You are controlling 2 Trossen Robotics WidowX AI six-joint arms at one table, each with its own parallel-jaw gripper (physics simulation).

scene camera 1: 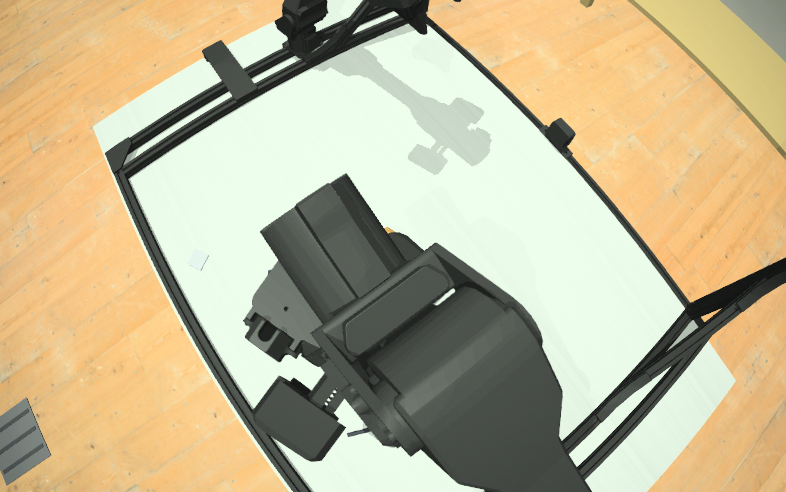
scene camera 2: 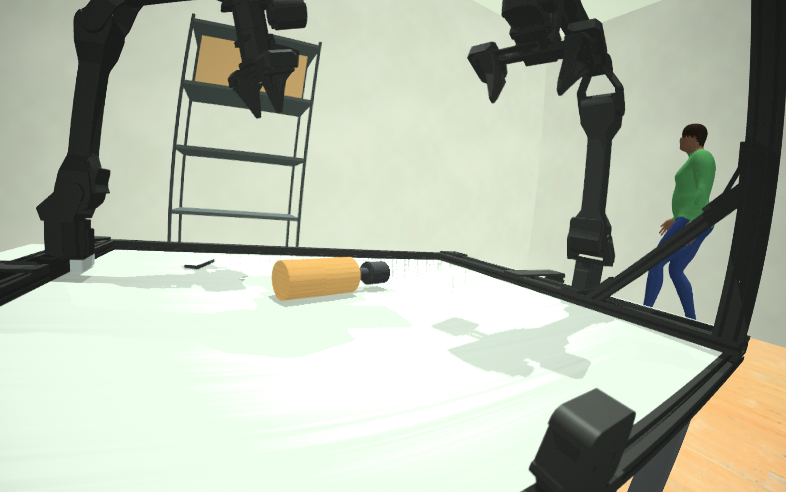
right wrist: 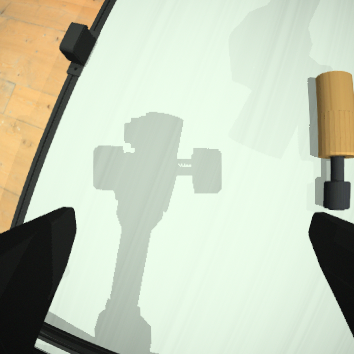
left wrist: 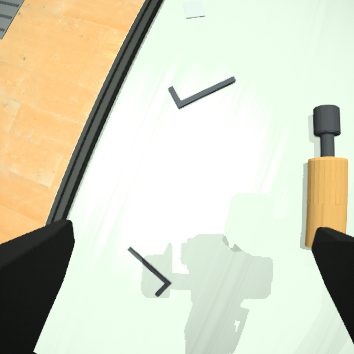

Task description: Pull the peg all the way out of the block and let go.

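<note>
The block, an orange wooden cylinder, lies on its side on the white table; in scene camera 1 the left arm hides most of it. The dark peg has a thick head and a thinner shaft that enters one end of the block. My left gripper is open and empty, high above the table; the block shows by its right-hand fingertip in the left wrist view. My right gripper is open and empty, high up; the peg head shows near its right-hand fingertip in the right wrist view.
Dark L-shaped keys lie beside the block. A small pale square lies near the table's black edge rail. A dark camera housing sits on the opposite rail.
</note>
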